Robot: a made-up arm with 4 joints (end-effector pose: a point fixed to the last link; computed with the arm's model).
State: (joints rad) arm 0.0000 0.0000 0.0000 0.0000
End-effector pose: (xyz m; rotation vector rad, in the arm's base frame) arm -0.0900 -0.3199 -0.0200 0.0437 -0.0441 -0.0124
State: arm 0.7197 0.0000 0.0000 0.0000
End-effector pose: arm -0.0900 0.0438 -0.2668 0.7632 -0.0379 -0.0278
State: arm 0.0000 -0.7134 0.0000 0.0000
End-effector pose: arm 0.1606 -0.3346 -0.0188 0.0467 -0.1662 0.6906
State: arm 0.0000 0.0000 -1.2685 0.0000
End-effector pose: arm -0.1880 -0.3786 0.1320 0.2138 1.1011 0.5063
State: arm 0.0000 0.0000 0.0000 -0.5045
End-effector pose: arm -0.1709 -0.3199 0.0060 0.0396 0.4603 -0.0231
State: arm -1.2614 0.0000 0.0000 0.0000
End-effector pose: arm -0.0900 -0.3082 0.7161 -1.2175 -0.0457 0.0171
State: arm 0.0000 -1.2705 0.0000 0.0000
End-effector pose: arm 0.3261 -0.2291 0.0049 0.0463 -0.2588 1.2401
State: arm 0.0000 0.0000 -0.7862 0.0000
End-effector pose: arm -0.1764 -0.3471 0.0632 0.1508 0.6653 0.3092
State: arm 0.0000 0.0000 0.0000 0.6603
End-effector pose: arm 0.0164 -0.3199 0.0096 0.0462 -0.7043 0.0025
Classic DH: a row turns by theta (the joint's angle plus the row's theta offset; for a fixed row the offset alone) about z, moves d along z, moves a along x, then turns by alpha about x. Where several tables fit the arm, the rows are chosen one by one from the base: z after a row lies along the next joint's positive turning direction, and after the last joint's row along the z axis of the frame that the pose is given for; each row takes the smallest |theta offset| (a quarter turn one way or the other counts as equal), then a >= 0, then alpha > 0; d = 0 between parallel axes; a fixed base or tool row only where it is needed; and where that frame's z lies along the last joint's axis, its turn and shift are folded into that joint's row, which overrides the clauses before.
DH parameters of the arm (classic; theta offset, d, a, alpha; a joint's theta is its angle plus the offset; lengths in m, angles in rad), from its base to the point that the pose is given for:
base (fixed): 1.5708 0.34 0.19 1.5708
joint 1: 0.1965 0.0503 -0.2412 1.5548
joint 2: -1.4262 0.013 0.0269 1.321
joint 3: -0.3246 0.3439 0.06 0.4697
joint 4: 0.3487 -0.0195 0.0175 1.5274
tool (fixed): 3.1283 -0.1695 0 0

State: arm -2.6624 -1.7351 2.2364 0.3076
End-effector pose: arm 0.4409 0.2786 0.4486 -0.3757 -0.4460 1.6363
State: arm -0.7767 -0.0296 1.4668 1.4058
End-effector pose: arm 0.0310 -0.2834 0.6573 -0.8472 -2.8072 0.7079
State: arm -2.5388 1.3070 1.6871 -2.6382
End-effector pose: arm -0.1814 0.1013 0.5770 -0.6963 -1.2925 -1.0890
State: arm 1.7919 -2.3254 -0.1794 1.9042
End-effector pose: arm 0.2308 0.2498 0.3462 -1.2377 1.6785 -0.2010
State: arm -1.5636 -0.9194 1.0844 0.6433
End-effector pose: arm 0.3685 -0.0193 0.7273 -0.6243 -1.0645 1.4593
